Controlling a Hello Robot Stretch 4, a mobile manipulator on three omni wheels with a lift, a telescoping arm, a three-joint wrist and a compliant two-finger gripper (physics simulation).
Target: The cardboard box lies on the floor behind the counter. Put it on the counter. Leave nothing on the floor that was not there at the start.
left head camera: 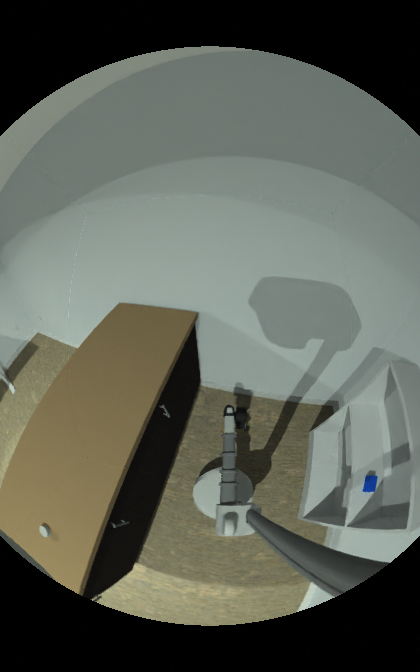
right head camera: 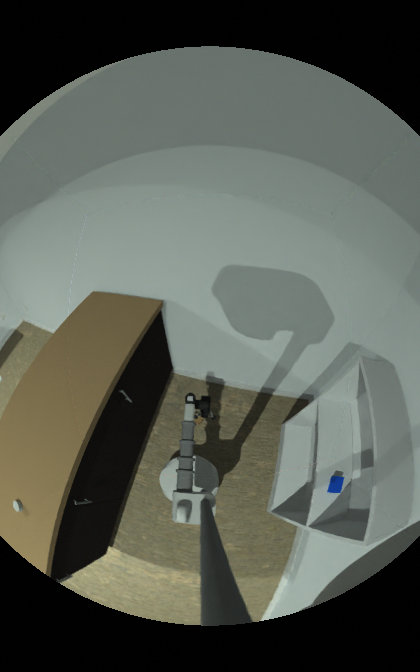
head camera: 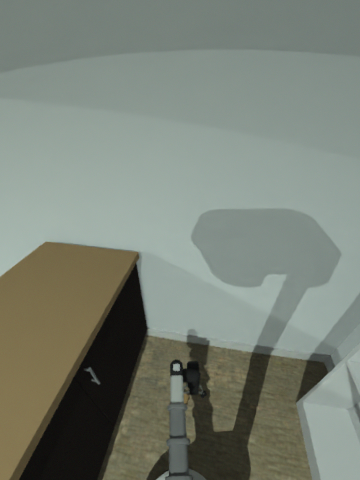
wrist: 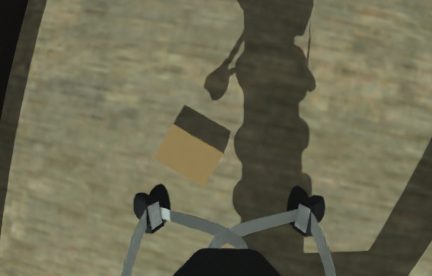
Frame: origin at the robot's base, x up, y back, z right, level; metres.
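Seen in the pictures: gripper, fingertip midpoint: (head camera: pixel 191 395) (wrist: pixel 228 201).
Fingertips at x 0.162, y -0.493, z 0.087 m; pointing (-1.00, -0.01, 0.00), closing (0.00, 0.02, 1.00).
A point is followed by its place in that frame.
The cardboard box (wrist: pixel 189 155) {x 0.022, y -0.530, z 0.029 m} lies on the floor in the wrist view, tan on top with a dark band along its far side. A small tan part of it shows below the wrist in the head view (head camera: pixel 186 399) {x 0.023, y -0.514, z 0.061 m} and the right head view (right head camera: pixel 199 421). My gripper (wrist: pixel 228 201) {x 0.162, y -0.493, z 0.087 m} (right head camera: pixel 205 416) is open, its fingertips wide apart with nothing between them. In the wrist view the box is ahead of the fingertips and left of their middle, nearer the left one. The counter (head camera: pixel 60 325) {x 0.882, y -0.510, z -0.424 m} (left head camera: pixel 110 390) (right head camera: pixel 75 390) has a brown top and a dark front with handles, left of the arm.
A pale round object (left head camera: pixel 45 530) (right head camera: pixel 18 505) stands on the counter's near part. A white shelf unit (left head camera: pixel 412 450) (right head camera: pixel 395 430) with a blue item (left head camera: pixel 370 483) (right head camera: pixel 335 484) is at the right. A wall closes the far side. My round base (left head camera: pixel 205 492) (right head camera: pixel 172 480) is beside the counter.
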